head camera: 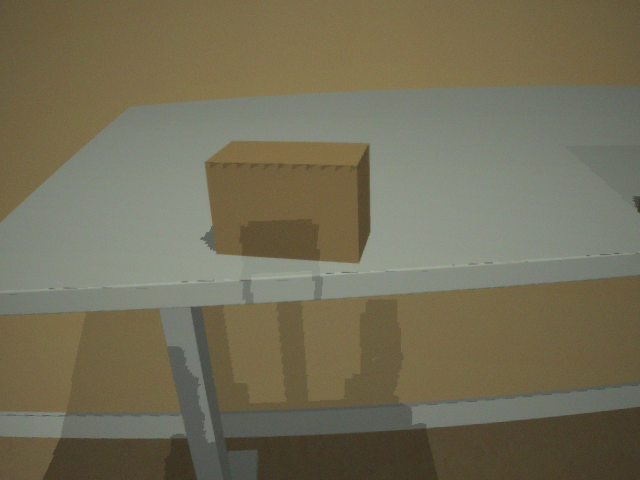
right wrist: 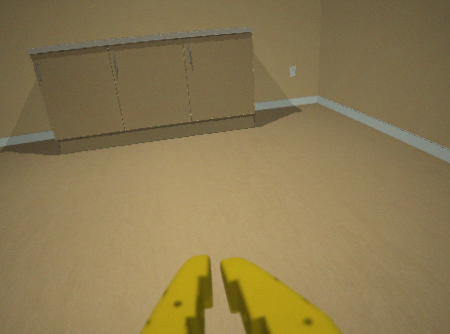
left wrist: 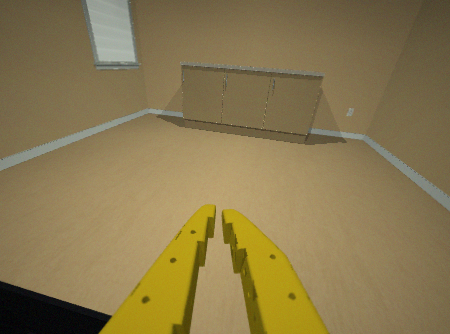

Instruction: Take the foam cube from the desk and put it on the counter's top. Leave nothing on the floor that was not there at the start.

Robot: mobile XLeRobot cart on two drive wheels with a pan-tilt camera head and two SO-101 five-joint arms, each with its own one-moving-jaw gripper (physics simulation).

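The desk's pale grey top (head camera: 465, 222) fills the middle of the head view. The foam cube does not show in any view. The counter (left wrist: 245, 100) (right wrist: 150, 85), with a grey top and wood-coloured doors, stands against the far wall in both wrist views. My left gripper (left wrist: 219, 207) is shut and empty, over the floor in front of the counter. My right gripper (right wrist: 215, 259) is shut and empty, also over the floor and well short of the counter.
A brown box (head camera: 284, 211) stands near the desk's front edge in the head view. A dark bit of something (head camera: 637, 203) shows at the right picture edge. A desk leg (head camera: 180, 351) goes down at the left. A window (left wrist: 112, 32) is left of the counter.
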